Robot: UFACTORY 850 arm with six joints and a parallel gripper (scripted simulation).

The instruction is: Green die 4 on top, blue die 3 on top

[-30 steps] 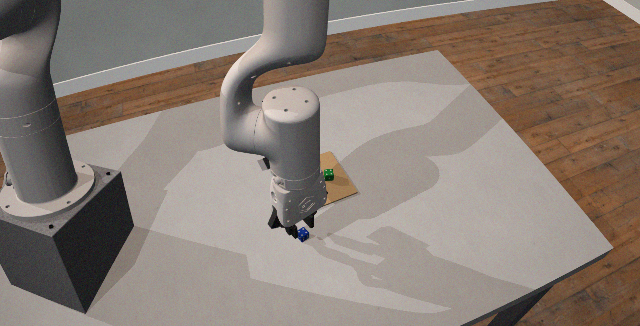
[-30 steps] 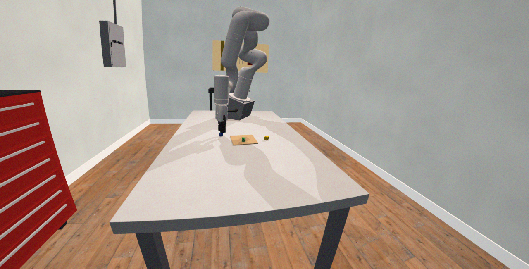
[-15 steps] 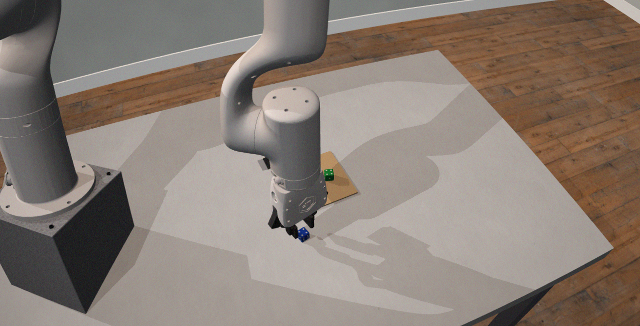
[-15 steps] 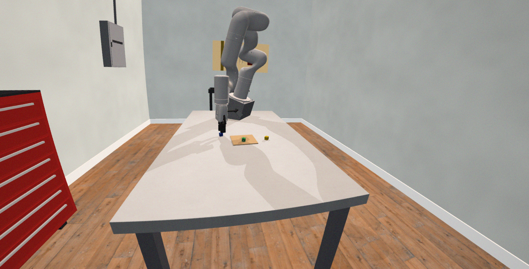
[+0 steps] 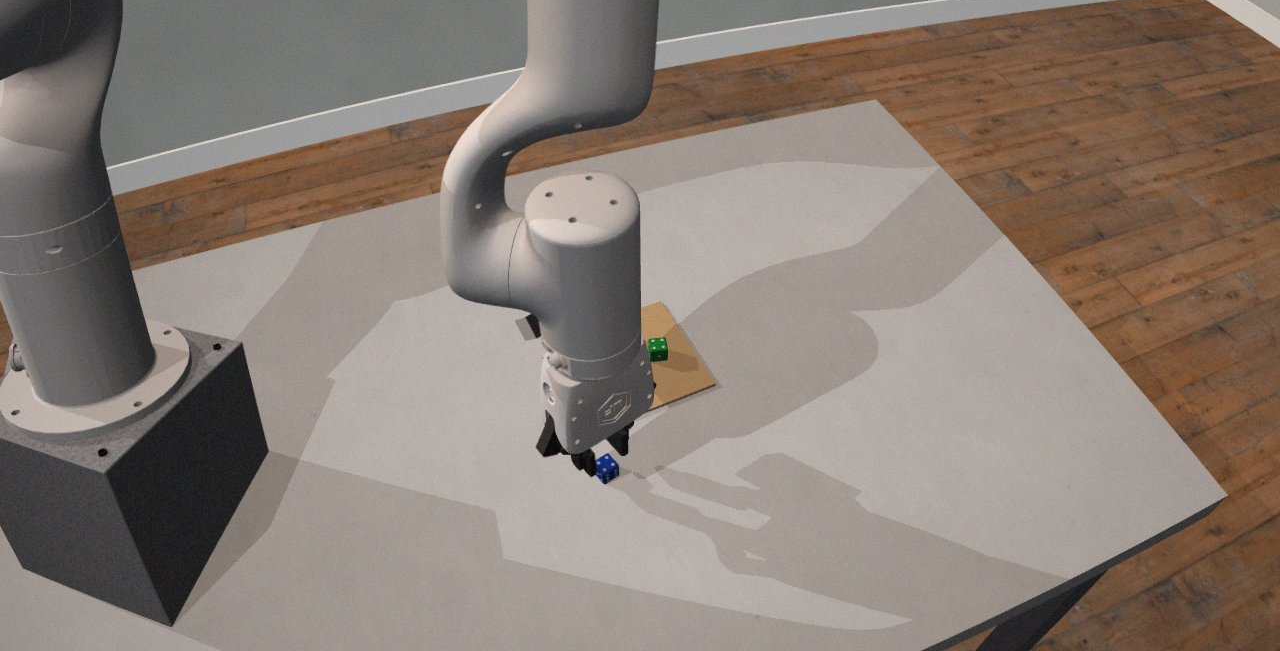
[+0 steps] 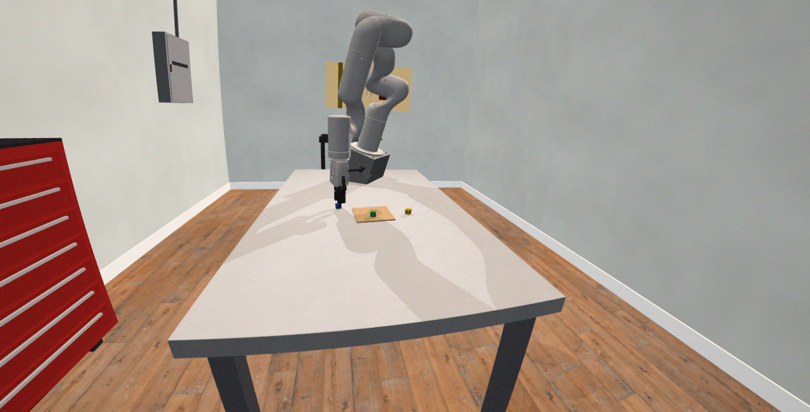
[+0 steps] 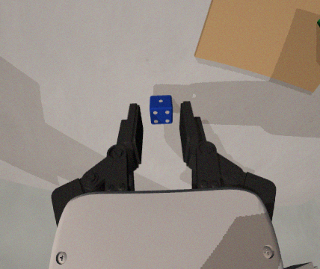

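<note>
Right now the blue die is 1 cm to the right of my hand and 4 cm below it. Also, from my hand: tan mat (6 cm ahead, 13 cm to the left, 4 cm below); then yellow die (5 cm ahead, 27 cm to the left, 4 cm below); then green die (9 cm ahead, 13 cm to the left, 3 cm below).
</note>
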